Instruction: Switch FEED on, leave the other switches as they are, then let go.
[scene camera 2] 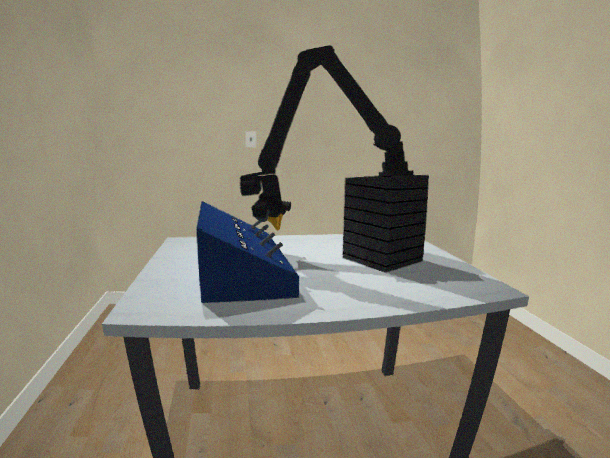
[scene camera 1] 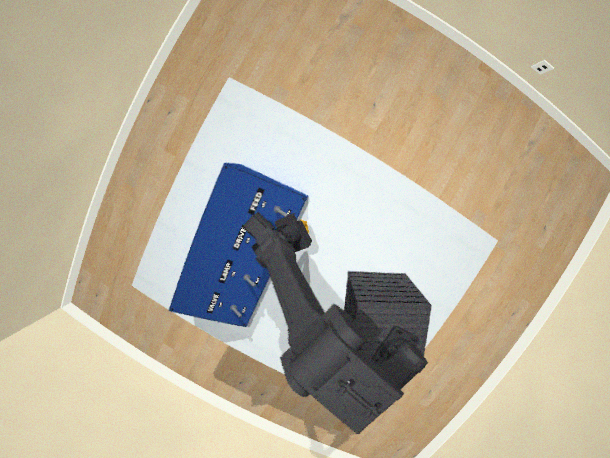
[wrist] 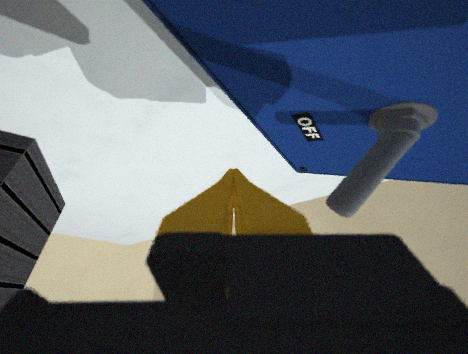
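Where they show: gripper, fingertip midpoint: [scene camera 2: 278, 229] [scene camera 1: 304, 222] [wrist: 233, 176]; arm's base at its link origin: [scene camera 2: 395, 175] [scene camera 1: 394, 349].
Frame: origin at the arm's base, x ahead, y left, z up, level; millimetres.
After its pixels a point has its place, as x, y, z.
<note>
A blue sloped switch panel [scene camera 1: 210, 225] @(610, -13, -121) [scene camera 2: 240, 275] @(513, 297, -225) [wrist: 425, 65] @(471, -111, -197) stands on the table, with switches labelled FEED, DRIVE, LAMP and VALVE. The grey FEED lever [scene camera 1: 281, 210] @(454, -145, -179) [wrist: 372, 170] @(450, -134, -178) leans toward its OFF label [wrist: 307, 127] @(432, -139, -218). The LAMP lever [scene camera 1: 249, 280] @(435, 97, -179) and VALVE lever [scene camera 1: 236, 311] @(423, 217, -179) also lean toward their OFF side. The arm hides the DRIVE lever in scene camera 1. My gripper [scene camera 1: 306, 227] @(377, -144, -207) [scene camera 2: 278, 228] @(377, -144, -207) [wrist: 233, 176] @(377, -144, -207) is shut and empty. Its yellow tips are above the panel's lower side, left of the FEED lever in the wrist view and apart from it.
The black ribbed pedestal [scene camera 1: 390, 300] @(78, -103, -43) [scene camera 2: 385, 225] @(75, 110, -146) [wrist: 30, 200] @(100, -92, -246) carries the arm and stands on the pale table [scene camera 1: 400, 215] @(108, -313, -295) [scene camera 2: 350, 325] @(272, 433, -309), to the right of the panel. The forearm [scene camera 1: 295, 305] @(350, -113, 309) [scene camera 2: 287, 115] @(358, -73, 192) reaches over the lower part of the panel.
</note>
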